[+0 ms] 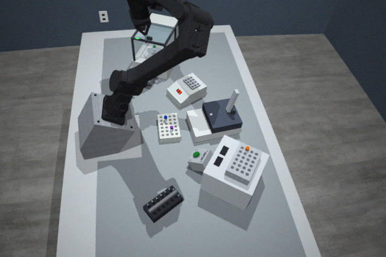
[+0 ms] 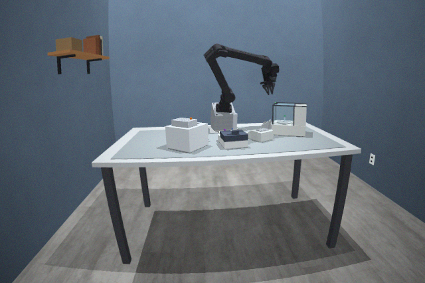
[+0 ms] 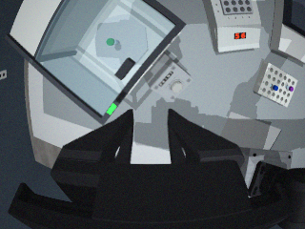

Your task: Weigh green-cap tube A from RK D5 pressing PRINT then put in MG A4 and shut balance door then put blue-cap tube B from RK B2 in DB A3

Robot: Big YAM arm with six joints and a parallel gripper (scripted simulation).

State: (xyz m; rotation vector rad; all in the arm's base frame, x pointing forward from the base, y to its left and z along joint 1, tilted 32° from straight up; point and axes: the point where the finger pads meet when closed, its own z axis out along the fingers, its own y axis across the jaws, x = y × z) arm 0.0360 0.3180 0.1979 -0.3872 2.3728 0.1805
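The balance door is 3 cm ahead of my hand, 7 cm to the left of it and 7 cm below it. From my hand the other things lie so: white tube rack 9 cm ahead, 31 cm to the right, 27 cm below; then dry block DB 18 cm ahead, 11 cm to the right, 25 cm below; then tube B 8 cm ahead, 28 cm to the right, 25 cm below.
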